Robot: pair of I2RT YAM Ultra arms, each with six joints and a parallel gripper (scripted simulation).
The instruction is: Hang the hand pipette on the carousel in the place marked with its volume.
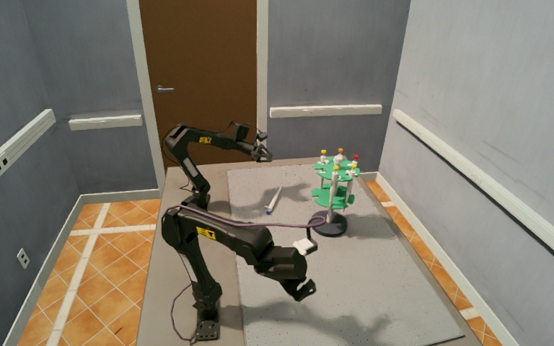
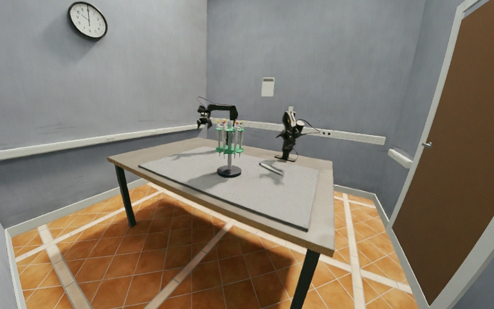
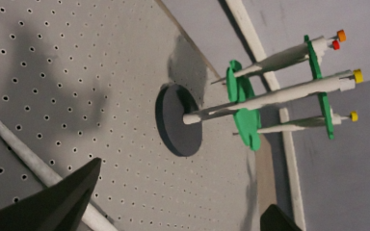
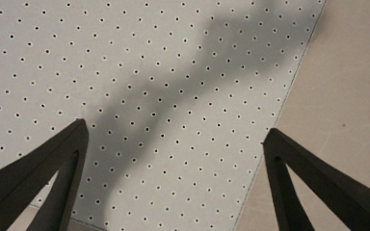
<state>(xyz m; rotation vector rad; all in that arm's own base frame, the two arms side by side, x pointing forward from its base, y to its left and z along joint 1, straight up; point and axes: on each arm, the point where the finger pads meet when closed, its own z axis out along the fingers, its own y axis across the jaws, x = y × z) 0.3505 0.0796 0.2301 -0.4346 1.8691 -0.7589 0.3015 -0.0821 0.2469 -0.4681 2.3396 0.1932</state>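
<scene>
Right now my left hand is 210 mm above the pipette and 50 mm to the left of it.
</scene>
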